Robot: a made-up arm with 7 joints.
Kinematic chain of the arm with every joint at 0, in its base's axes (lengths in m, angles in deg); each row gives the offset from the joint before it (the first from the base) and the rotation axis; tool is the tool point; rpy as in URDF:
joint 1: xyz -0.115 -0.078 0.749 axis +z
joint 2: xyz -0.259 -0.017 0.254 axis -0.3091 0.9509 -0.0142
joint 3: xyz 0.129 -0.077 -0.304 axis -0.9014 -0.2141 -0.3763
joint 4: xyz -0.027 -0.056 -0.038 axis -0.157 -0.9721 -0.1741
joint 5: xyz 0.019 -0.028 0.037 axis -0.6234 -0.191 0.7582
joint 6: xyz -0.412 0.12 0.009 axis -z
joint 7: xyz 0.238 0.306 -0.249 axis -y
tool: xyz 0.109 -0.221 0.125 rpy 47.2 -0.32 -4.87
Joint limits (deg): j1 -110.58..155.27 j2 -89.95..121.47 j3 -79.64..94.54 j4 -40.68..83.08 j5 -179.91..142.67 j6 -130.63..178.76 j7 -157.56..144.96
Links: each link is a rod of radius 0.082 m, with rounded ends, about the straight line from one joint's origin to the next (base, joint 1, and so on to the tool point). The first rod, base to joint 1, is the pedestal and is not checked.
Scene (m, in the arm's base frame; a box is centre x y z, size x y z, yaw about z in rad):
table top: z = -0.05
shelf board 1: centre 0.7 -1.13 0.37 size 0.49 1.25 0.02 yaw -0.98
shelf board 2: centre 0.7 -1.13 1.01 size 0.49 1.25 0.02 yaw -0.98
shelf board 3: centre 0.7 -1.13 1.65 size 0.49 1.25 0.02 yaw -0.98
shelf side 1: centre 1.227 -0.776 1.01 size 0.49 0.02 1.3 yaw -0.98
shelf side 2: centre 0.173 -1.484 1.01 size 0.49 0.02 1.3 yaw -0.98
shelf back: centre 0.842 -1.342 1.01 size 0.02 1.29 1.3 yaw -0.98
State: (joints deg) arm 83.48 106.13 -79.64 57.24 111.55 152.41 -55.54
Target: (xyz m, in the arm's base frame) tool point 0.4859 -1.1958 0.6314
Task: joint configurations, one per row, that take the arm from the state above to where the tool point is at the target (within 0.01 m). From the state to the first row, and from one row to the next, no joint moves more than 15 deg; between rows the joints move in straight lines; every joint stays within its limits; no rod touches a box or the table.
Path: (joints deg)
1: 74.29 106.62 -71.44 61.37 119.77 141.67 -52.91
2: 65.10 107.12 -63.23 65.50 127.99 130.94 -50.28
3: 56.62 94.75 -64.75 52.48 130.27 123.83 -52.92
4: 48.13 82.38 -66.26 39.46 132.56 116.72 -55.56
5: 39.64 70.01 -67.77 26.44 134.84 109.61 -58.21
6: 49.28 71.31 -71.73 29.28 126.53 123.00 -59.46
7: 58.92 72.62 -75.68 32.13 118.22 136.39 -60.71
8: 68.55 73.93 -79.64 34.97 109.90 149.78 -61.96

